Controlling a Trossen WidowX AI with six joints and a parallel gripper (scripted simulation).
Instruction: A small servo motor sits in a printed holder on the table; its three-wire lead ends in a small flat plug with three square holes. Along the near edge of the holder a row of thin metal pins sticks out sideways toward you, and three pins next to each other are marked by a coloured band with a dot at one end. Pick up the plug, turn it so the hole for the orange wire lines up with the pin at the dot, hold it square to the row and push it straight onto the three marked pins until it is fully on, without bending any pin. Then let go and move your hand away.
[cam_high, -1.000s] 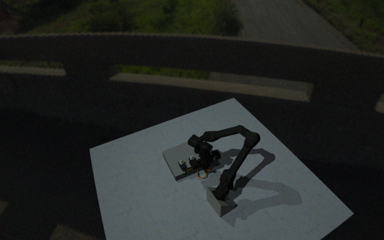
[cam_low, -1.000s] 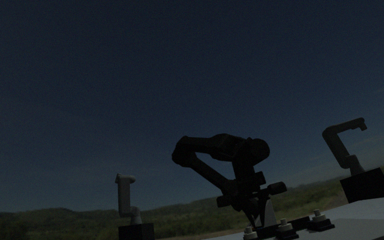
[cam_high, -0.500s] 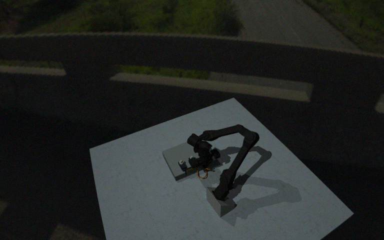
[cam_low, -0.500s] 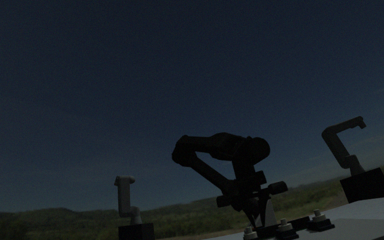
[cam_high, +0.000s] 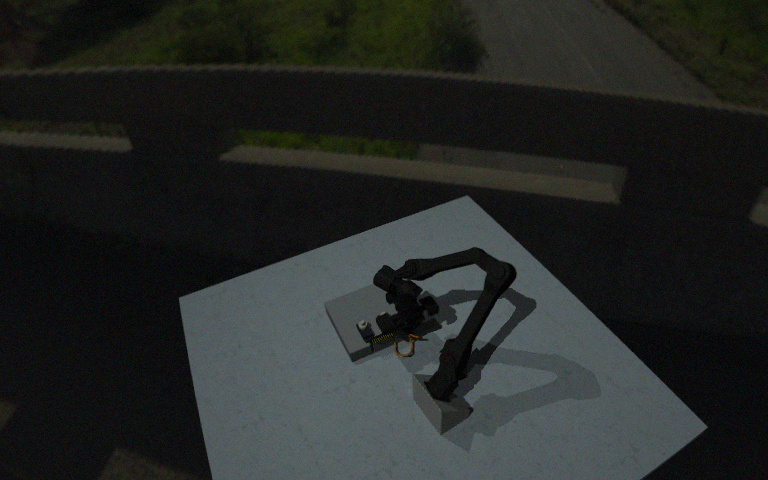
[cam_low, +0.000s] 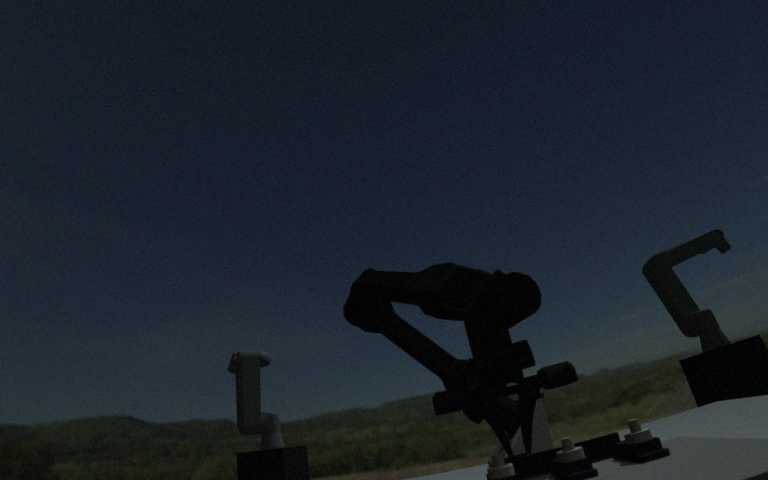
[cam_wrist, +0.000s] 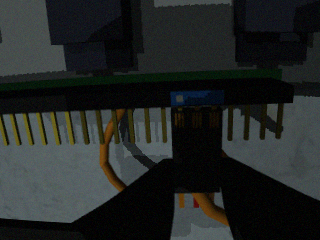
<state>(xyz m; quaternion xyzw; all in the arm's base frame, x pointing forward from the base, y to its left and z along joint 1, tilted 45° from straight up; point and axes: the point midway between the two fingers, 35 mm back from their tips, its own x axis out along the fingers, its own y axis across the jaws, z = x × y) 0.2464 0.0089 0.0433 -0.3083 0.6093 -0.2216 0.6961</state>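
Right now the blue band is 3 cm ahead of my gripper tip. Also, from my gripper tip: grey holder (18 cm ahead, 5 cm to the left, 5 cm below).
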